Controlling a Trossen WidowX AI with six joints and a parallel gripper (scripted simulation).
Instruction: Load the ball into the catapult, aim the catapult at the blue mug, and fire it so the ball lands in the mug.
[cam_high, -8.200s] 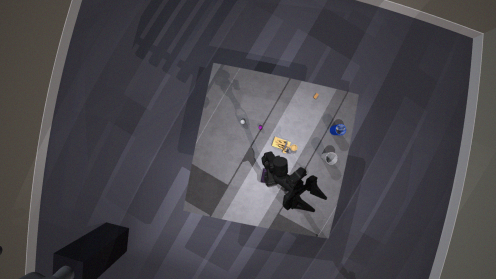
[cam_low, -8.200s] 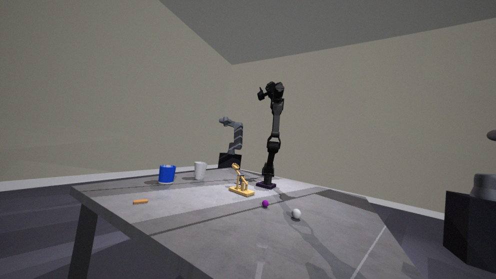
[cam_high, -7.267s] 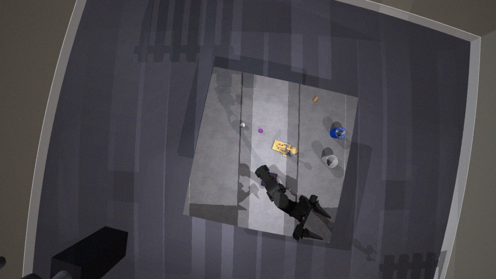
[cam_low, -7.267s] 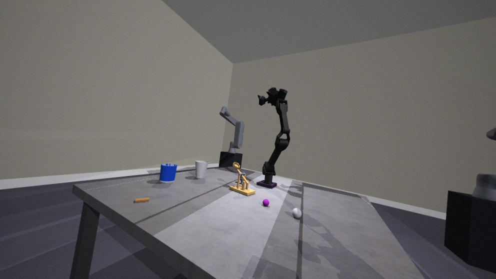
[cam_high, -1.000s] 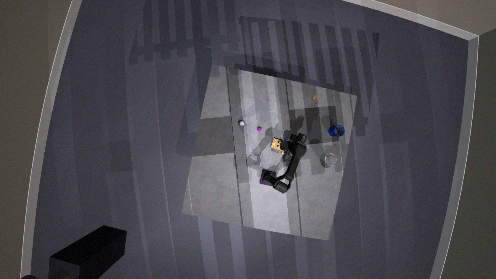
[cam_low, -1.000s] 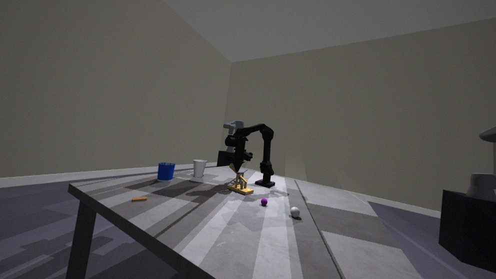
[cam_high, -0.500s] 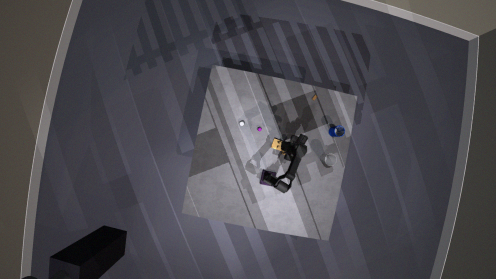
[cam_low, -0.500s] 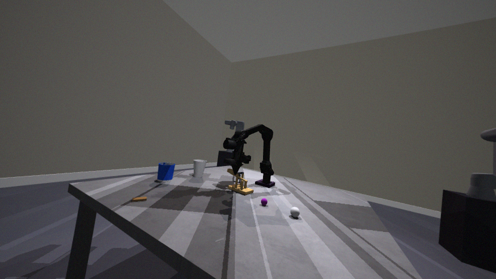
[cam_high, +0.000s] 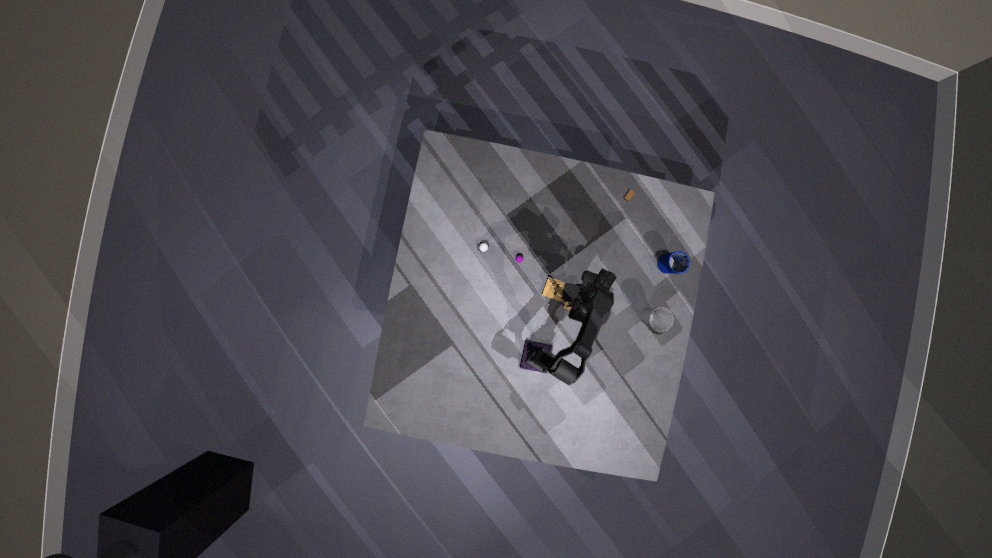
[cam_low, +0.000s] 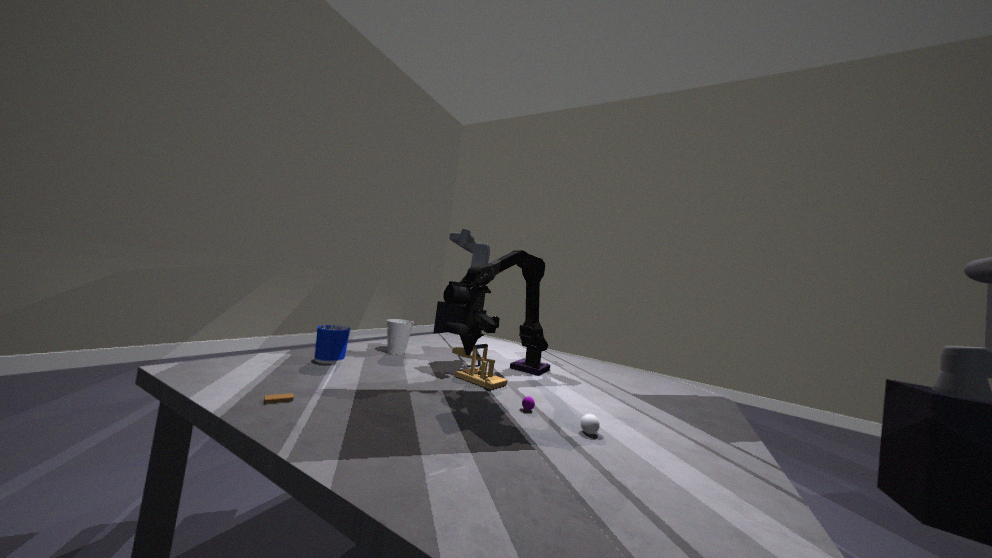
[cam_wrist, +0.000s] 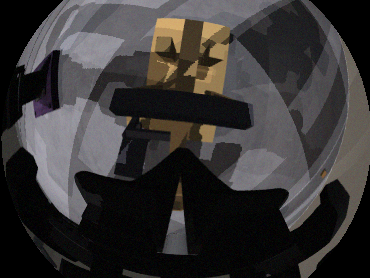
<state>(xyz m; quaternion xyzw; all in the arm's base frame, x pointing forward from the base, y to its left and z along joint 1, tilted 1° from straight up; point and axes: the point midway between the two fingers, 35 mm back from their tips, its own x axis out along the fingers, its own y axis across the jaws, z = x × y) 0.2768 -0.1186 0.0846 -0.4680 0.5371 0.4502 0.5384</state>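
The wooden catapult lies 20 mm to the left of my gripper tip, 20 mm behind it and 10 mm below it. Also, from my gripper tip: blue mug: 370 mm to the right, 200 mm ahead, 40 mm below; purple ball: 250 mm to the left, 110 mm ahead, 50 mm below; white cup: 330 mm to the right, 40 mm below, 40 mm behind.
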